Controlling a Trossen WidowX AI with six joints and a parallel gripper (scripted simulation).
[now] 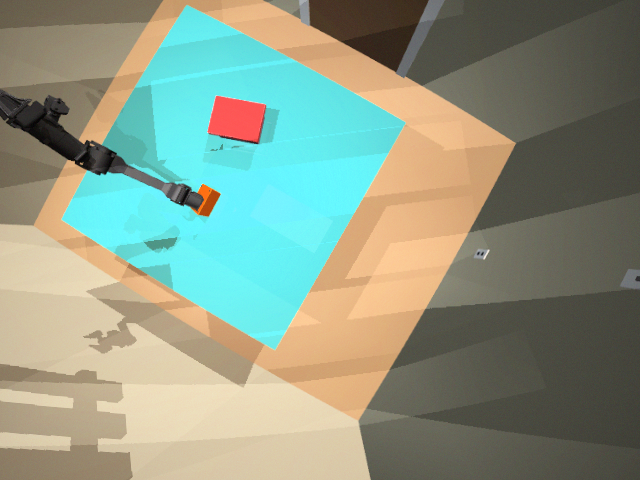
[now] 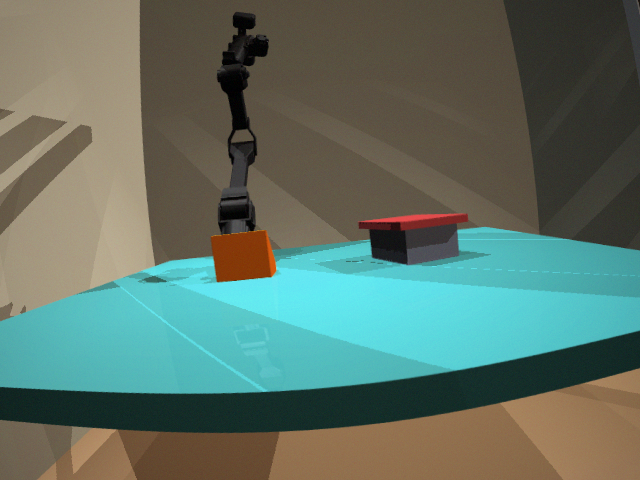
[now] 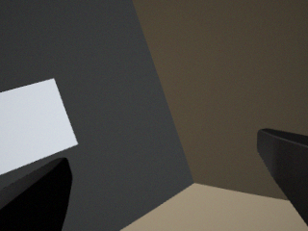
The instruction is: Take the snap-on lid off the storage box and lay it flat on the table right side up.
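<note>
The lid is 640 mm below my gripper tip, 380 mm ahead of it and 150 mm to the right of it. Also, from my gripper tip: grey storage box 690 mm below, 380 mm ahead, 150 mm to the right.
</note>
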